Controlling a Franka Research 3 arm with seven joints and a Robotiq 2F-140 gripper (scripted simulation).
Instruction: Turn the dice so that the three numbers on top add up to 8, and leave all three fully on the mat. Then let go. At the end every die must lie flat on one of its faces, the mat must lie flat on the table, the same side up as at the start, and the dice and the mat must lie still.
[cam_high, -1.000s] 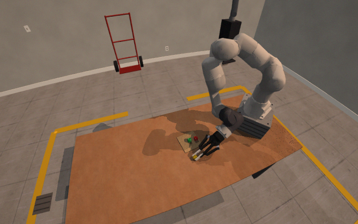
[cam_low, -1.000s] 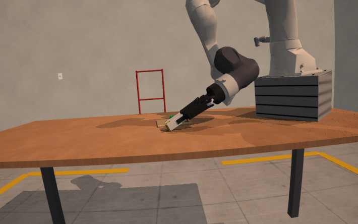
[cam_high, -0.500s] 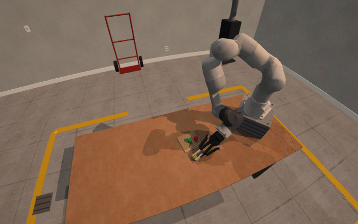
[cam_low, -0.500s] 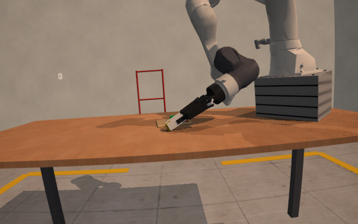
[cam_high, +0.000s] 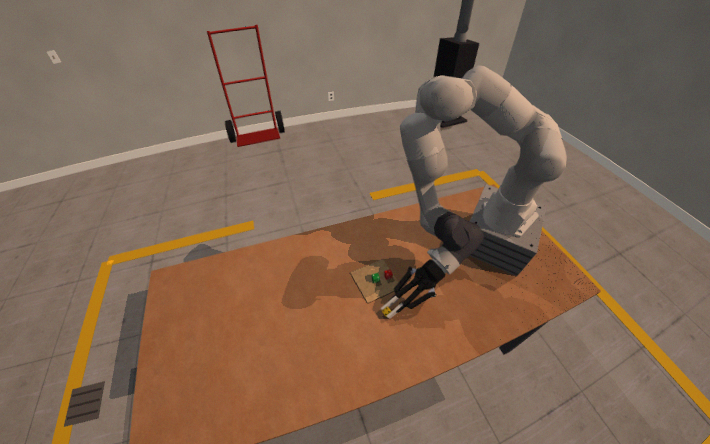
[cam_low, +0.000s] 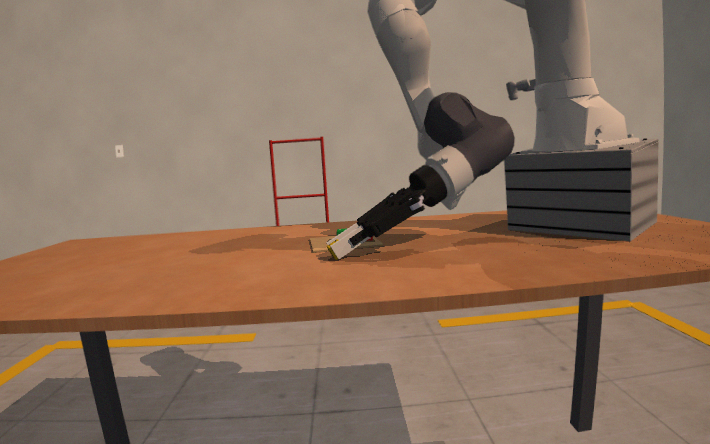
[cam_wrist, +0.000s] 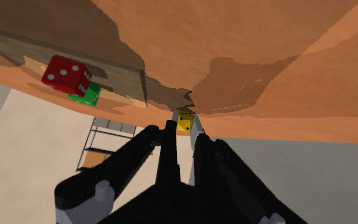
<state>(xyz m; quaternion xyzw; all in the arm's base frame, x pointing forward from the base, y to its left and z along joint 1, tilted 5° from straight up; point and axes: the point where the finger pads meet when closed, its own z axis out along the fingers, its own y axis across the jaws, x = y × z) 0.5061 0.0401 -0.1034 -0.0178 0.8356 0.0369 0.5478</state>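
The yellow die is 20 mm ahead of my hand and 10 mm below it. Also, from my hand: green die (10 mm behind, 130 mm to the right, 10 mm below); then red die (60 mm behind, 120 mm to the right, 10 mm below); then tan mat (10 mm behind, 130 mm to the right, 30 mm below).
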